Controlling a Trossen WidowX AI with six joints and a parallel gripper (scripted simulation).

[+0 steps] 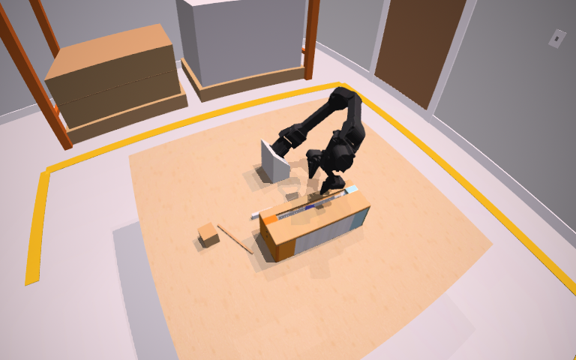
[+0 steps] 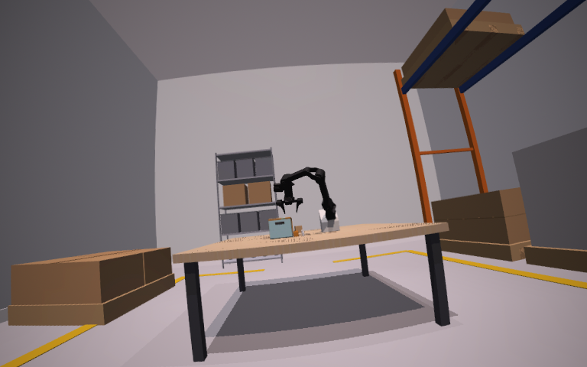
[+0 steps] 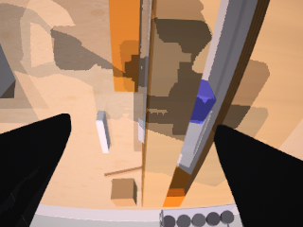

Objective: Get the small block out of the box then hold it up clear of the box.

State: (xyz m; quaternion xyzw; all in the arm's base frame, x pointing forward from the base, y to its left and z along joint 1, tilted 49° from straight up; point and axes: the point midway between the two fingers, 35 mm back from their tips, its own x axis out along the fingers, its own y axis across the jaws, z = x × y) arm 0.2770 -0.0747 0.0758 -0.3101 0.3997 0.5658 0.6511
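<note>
Now: the blue block 70 mm below my gripper tip, 40 mm to the right of it and 40 mm ahead of it. Also, from my gripper tip: clear-fronted box: 100 mm below, 30 mm to the right, 30 mm ahead; wooden cube: 400 mm to the right, 130 mm below, 80 mm behind; thin wooden stick: 320 mm to the right, 150 mm below, 40 mm behind.
</note>
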